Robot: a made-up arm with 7 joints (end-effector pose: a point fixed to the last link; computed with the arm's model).
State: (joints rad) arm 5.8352 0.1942 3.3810 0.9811 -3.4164 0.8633 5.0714
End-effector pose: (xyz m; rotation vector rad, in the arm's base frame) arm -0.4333 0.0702 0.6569 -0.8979 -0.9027 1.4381
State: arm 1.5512 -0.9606 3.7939 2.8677 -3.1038 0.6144 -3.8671
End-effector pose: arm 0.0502 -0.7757 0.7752 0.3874 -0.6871 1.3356
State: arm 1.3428 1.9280 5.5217 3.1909 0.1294 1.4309 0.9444
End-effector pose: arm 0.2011 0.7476 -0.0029 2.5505 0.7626 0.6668
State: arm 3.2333 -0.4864 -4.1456 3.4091 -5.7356 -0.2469 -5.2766
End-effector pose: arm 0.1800 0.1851 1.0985 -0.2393 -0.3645 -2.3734
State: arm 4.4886 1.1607 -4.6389 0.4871 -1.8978 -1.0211 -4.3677
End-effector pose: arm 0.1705 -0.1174 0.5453 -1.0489 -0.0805 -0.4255
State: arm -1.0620 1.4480 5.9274 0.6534 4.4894 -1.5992 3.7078
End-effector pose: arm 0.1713 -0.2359 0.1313 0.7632 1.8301 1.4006
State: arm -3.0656 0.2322 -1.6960 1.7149 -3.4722 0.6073 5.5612
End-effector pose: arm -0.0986 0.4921 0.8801 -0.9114 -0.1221 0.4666
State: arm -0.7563 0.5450 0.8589 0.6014 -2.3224 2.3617 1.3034
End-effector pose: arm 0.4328 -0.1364 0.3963 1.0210 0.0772 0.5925
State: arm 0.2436 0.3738 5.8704 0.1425 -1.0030 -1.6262 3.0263
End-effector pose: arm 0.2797 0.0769 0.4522 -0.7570 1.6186 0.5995
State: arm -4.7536 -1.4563 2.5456 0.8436 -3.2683 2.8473 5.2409
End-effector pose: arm -0.1989 -0.4274 0.0900 -0.3091 1.4229 -2.5251
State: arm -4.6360 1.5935 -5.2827 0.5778 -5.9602 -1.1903 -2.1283
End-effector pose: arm -0.3085 0.2660 0.0905 0.4725 -2.4129 -0.3150
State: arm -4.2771 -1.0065 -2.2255 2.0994 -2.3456 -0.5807 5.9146
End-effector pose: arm 0.5648 -0.3558 0.5196 0.9375 1.6098 1.0808
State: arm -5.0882 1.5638 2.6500 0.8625 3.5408 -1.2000 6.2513
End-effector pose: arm 0.0216 0.1857 0.5504 1.4931 0.7918 -0.5918
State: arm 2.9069 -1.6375 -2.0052 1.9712 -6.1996 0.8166 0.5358
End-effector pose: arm 0.7059 0.2596 0.1040 -1.8529 0.5852 0.7205
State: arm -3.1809 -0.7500 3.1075 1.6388 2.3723 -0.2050 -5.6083
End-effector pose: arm 0.6221 -0.1225 0.3369 0.0321 2.4014 -0.2675
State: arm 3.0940 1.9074 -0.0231 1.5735 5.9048 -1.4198 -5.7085
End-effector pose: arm -0.4815 -0.0203 -0.1342 -0.3333 -2.0774 0.6528
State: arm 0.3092 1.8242 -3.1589 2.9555 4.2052 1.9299 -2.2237
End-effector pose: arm 0.6886 0.3548 0.1035 -0.4556 -2.0653 -0.7421
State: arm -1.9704 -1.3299 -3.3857 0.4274 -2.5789 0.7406 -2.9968
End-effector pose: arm 0.1080 0.0454 0.0466 2.4412 0.6858 0.3832
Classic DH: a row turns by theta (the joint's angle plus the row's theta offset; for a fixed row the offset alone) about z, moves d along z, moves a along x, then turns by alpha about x. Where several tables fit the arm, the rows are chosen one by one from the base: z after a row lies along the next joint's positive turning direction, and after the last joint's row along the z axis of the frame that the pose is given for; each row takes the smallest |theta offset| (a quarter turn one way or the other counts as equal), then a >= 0, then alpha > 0; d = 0 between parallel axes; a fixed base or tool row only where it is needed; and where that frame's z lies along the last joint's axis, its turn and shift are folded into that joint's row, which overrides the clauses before.
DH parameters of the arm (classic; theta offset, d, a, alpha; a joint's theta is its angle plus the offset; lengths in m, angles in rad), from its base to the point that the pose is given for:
joint 1: 0 0.3374 0 -1.5708
joint 2: 0 0 0 1.5708
joint 3: 0 0.4103 0.0411 1.5708
joint 4: 0 0 0.0726 1.5708
joint 5: 0 0.321 0 1.5708
joint 6: 0 0 0.0954 -1.5708
joint 7: 0 0.1218 0 0

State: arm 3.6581 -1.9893 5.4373 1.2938 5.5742 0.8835 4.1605
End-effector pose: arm 0.1777 0.5549 0.4975 0.7878 -1.2472 -1.3432
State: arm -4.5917 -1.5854 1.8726 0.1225 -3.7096 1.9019 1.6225
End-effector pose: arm -0.2354 -0.0921 0.1779 2.5431 0.3847 -0.8669
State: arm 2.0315 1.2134 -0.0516 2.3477 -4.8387 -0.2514 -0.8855
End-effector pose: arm -0.2385 0.7859 0.3529 -1.5837 -1.2351 -0.6645
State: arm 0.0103 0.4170 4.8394 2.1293 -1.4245 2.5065 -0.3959
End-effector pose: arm 0.1418 -0.2664 0.9338 0.8338 -1.8324 -1.4176
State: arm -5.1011 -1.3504 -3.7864 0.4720 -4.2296 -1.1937 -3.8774
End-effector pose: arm -0.2578 -0.0821 0.3177 -1.0221 0.1234 0.7443
